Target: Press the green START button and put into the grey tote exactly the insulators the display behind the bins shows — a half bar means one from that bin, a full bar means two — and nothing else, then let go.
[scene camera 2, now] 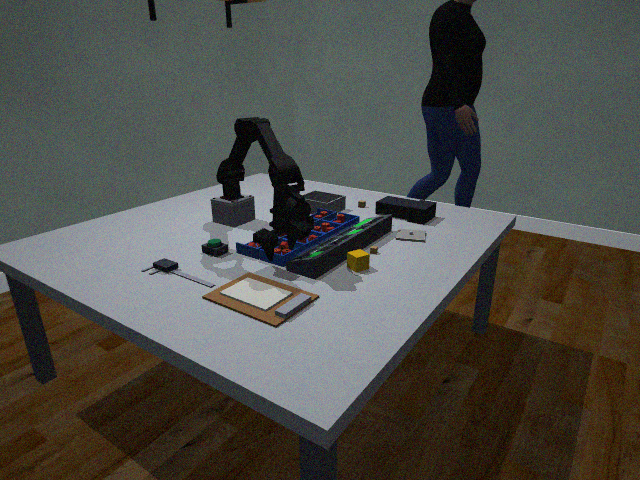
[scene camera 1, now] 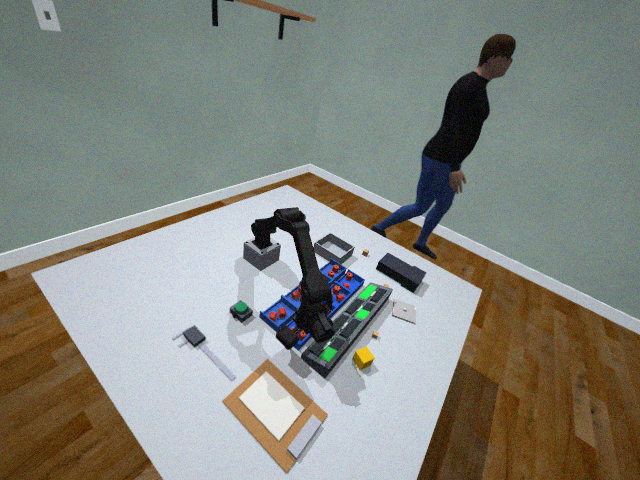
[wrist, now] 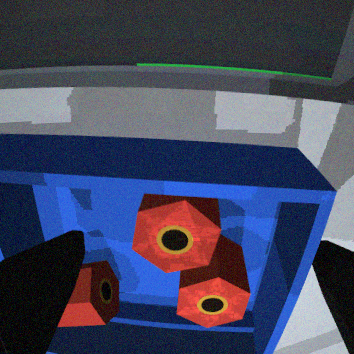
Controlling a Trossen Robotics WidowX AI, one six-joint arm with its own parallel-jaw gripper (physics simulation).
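My gripper [scene camera 1: 306, 335] [scene camera 2: 280, 248] [wrist: 201, 248] is open and empty, low over the near end of the blue bins [wrist: 150, 160]. In the wrist view, two red hexagonal insulators stand close together, one insulator [wrist: 175, 235] above the other insulator [wrist: 212, 305]. A third insulator [wrist: 102, 300] lies on its side, partly behind the left finger. The display [scene camera 1: 310, 360] [scene camera 2: 330, 261] shows a large green bar [scene camera 1: 367, 291], a smaller green bar [scene camera 1: 362, 314] and a near-end green bar [scene camera 1: 328, 353]. The green START button [scene camera 1: 241, 307] [scene camera 2: 214, 241] is beside the bins. The grey tote [scene camera 1: 326, 253] [scene camera 2: 315, 203] stands beyond them; no insulator is visible inside.
A yellow cube [scene camera 1: 363, 357] [scene camera 2: 357, 260] and a pale plate [scene camera 1: 404, 312] lie beyond the display. A black box [scene camera 1: 400, 272] stands farther back. A clipboard [scene camera 1: 237, 401] and a caliper [scene camera 1: 194, 335] lie at the near side. A person [scene camera 1: 457, 124] is behind the table.
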